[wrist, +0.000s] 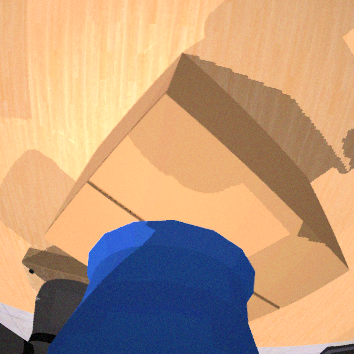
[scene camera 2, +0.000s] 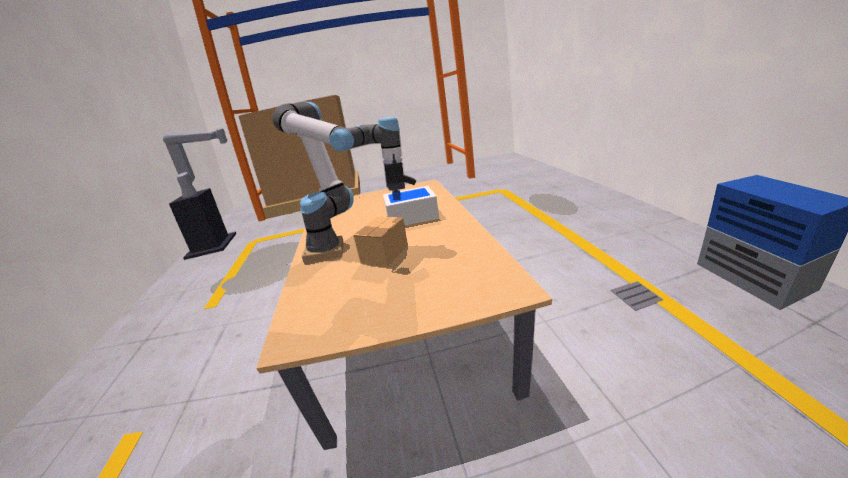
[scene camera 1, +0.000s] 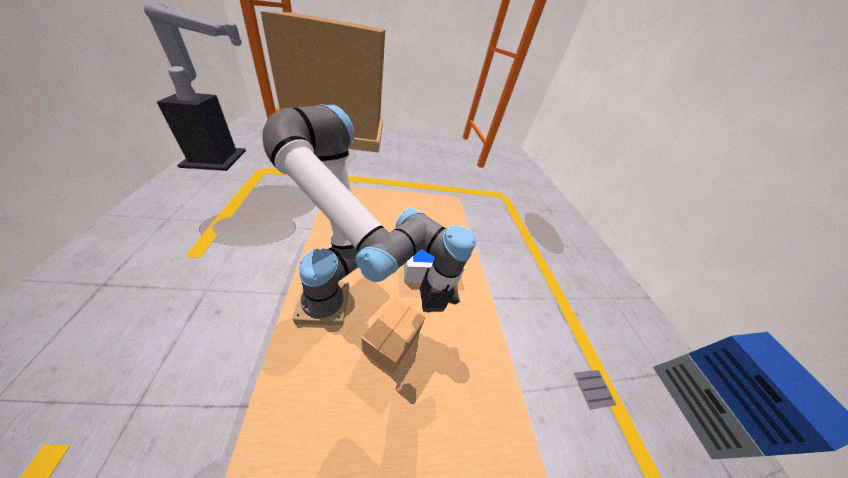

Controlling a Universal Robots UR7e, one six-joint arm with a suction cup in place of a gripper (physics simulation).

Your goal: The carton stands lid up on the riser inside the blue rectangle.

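Places are measured from the arm's base along level axes (x ahead, y left, z up), in centimetres.
Where they show: end effector, tool point: (wrist: 168, 286) (scene camera 2: 397, 199); arm's base, origin of the base link: (scene camera 2: 322, 245) (scene camera 1: 322, 299).
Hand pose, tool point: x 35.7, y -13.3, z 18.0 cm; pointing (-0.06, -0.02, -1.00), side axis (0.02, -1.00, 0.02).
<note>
Each offset is from my tool point to the top centre of the thing. Level surfaces: height alone.
The brown carton @(dx -9.3, dy -2.1, dz -8.8 cm) (scene camera 1: 388, 335) (scene camera 2: 383, 246) (wrist: 200, 165) stands upright on the table, beside the arm's base, turned at an angle. A face with a seam across it points up, partly in shadow. My suction gripper (scene camera 1: 434, 306) (scene camera 2: 396, 194) (wrist: 171, 240) is open, holds nothing and hangs above the carton with a gap. Its blue cup covers part of the carton's top in the wrist view. The white riser @(dx +9.5, dy +33.5, dz -9.7 cm) (scene camera 1: 415, 276) (scene camera 2: 413, 211) stands farther back on the table. The blue rectangle @(dx +9.5, dy +33.5, dz -9.7 cm) (scene camera 1: 423, 257) (scene camera 2: 417, 194) is on its top, partly hidden by the arm in both scene views.
The wooden table @(dz -21.8 cm) (scene camera 1: 320, 415) (scene camera 2: 475, 290) carries the arm's base plate (scene camera 1: 318, 320) (scene camera 2: 323, 255) left of the carton. Off the table stand blue and grey crates (scene camera 1: 789, 385) (scene camera 2: 771, 219), an orange rack (scene camera 1: 513, 89) (scene camera 2: 463, 118) and a grey arm on a black pedestal (scene camera 1: 198, 130) (scene camera 2: 200, 222).
</note>
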